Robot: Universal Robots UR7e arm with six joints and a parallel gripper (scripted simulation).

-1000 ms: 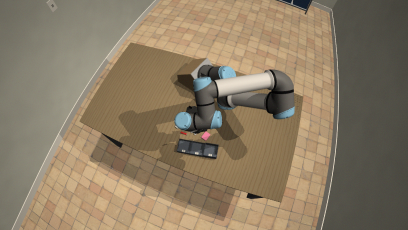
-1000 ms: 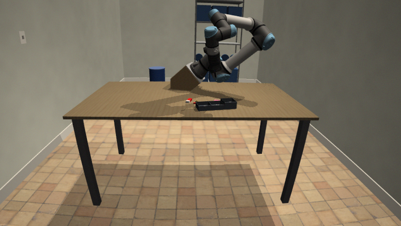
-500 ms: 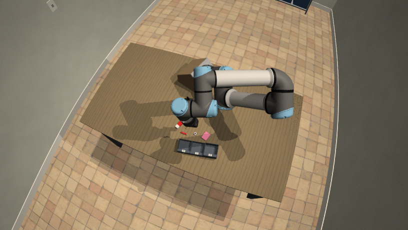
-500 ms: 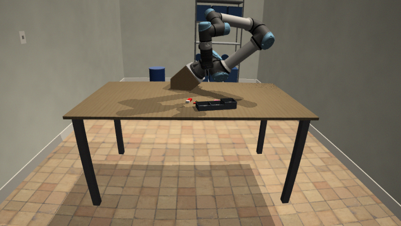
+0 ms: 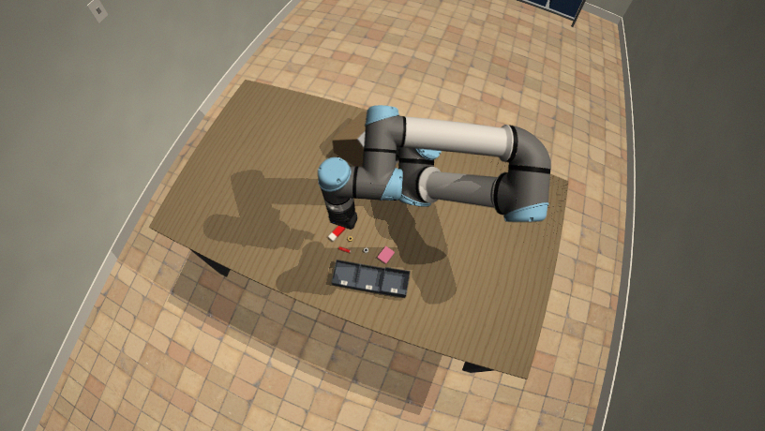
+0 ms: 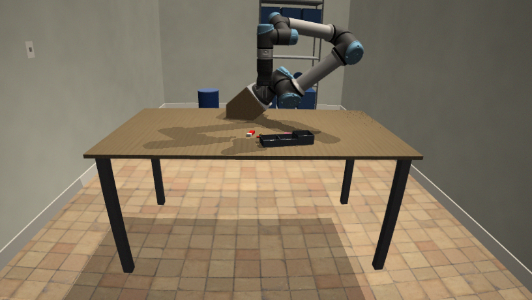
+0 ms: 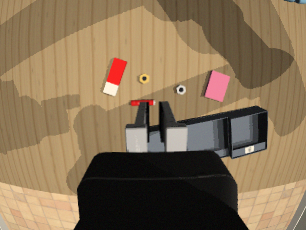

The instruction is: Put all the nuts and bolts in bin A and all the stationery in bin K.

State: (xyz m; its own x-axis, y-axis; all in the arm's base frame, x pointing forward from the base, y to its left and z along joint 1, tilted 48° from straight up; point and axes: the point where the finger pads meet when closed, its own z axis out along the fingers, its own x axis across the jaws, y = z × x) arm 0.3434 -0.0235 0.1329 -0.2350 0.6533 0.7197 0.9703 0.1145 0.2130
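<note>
Now: hand 200 mm above the three joined bins, 130 mm to the right of it and 70 mm short of it. From my hand the other things lie so: brass nut: 210 mm below, 10 mm to the right, 10 mm behind; then red cylinder: 210 mm below, 30 mm ahead, 10 mm to the right; then white nut: 210 mm below, 60 mm to the left, 10 mm behind.
</note>
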